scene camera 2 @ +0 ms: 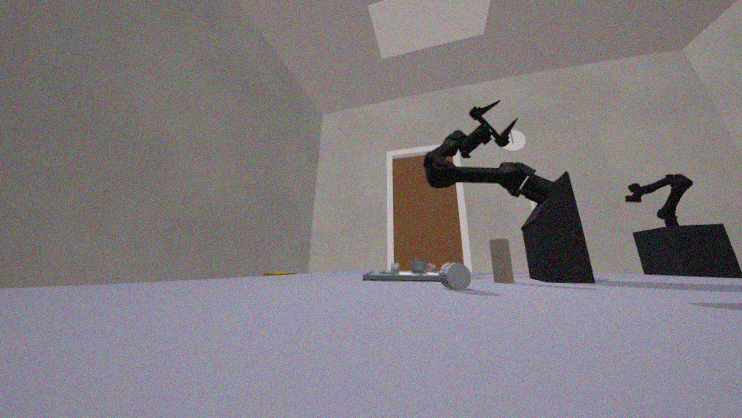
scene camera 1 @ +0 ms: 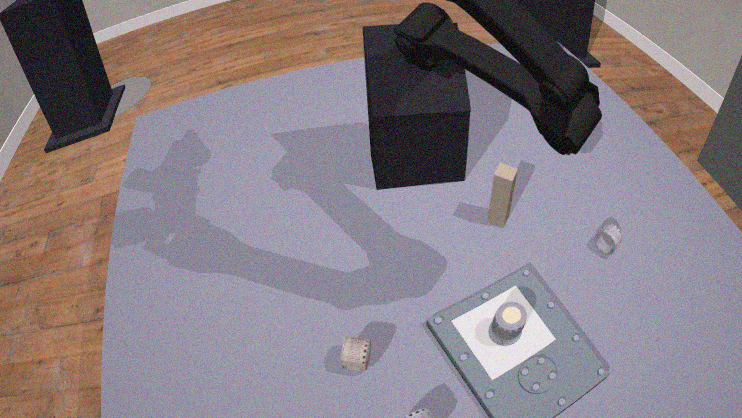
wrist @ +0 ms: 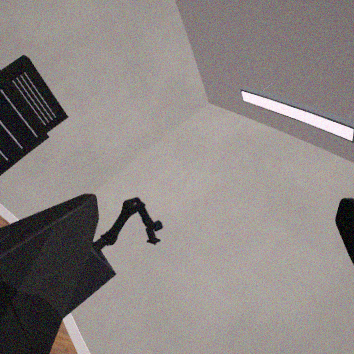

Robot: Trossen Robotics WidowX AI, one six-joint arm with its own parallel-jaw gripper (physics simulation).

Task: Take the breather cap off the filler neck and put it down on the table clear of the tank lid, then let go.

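Places are measured from the arm's base along level axes (x ahead, y up, z right), in metres.
Pixels of known places: gripper, fingertip midpoint: point(scene camera 2: 508, 109) point(wrist: 221, 208); arm's base, link origin: point(scene camera 2: 548, 193) point(scene camera 1: 421, 48).
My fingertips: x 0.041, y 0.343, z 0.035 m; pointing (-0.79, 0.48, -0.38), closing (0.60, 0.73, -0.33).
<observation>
Ahead of a thing's pixels: the offset from my fingertips to its middle. "spot": to the spot under its first point.
The breather cap @(dx +0.353, dy -0.549, dz -0.038 m) point(scene camera 1: 510, 317) point(scene camera 2: 417, 265), a grey ribbed cylinder with a cream disc on top, stands upright over the white square @(spot: dx +0.399, dy -0.578, dz -0.002 m) point(scene camera 1: 493, 363) on the grey-green tank lid @(spot: dx +0.442, dy -0.578, dz -0.113 m) point(scene camera 1: 568, 360) point(scene camera 2: 399, 277). The filler neck cannot be made out beneath it. My gripper point(scene camera 2: 508, 110) point(wrist: 221, 208) is open and empty, with its fingers wide apart. It is raised high above the table, pointing up and toward the base side, away from the lid. In scene camera 1 the gripper is out of frame, and the cap and lid do not show in the wrist view.
A tan upright block @(dx +0.135, dy -0.539, dz -0.117 m) point(scene camera 1: 501, 199) point(scene camera 2: 501, 261) stands between my black pedestal point(scene camera 1: 420, 150) point(scene camera 2: 555, 244) and the lid. A beige ribbed cylinder @(dx +0.327, dy -0.569, dz +0.173 m) point(scene camera 1: 355, 354), a pale ring-like piece @(dx +0.264, dy -0.569, dz -0.295 m) point(scene camera 1: 608, 238) and a partly cropped piece @(spot: dx +0.449, dy -0.545, dz +0.124 m) point(scene camera 1: 417, 413) lie around the lid. Another arm point(scene camera 2: 675, 192) point(wrist: 131, 207) stands beyond.
</observation>
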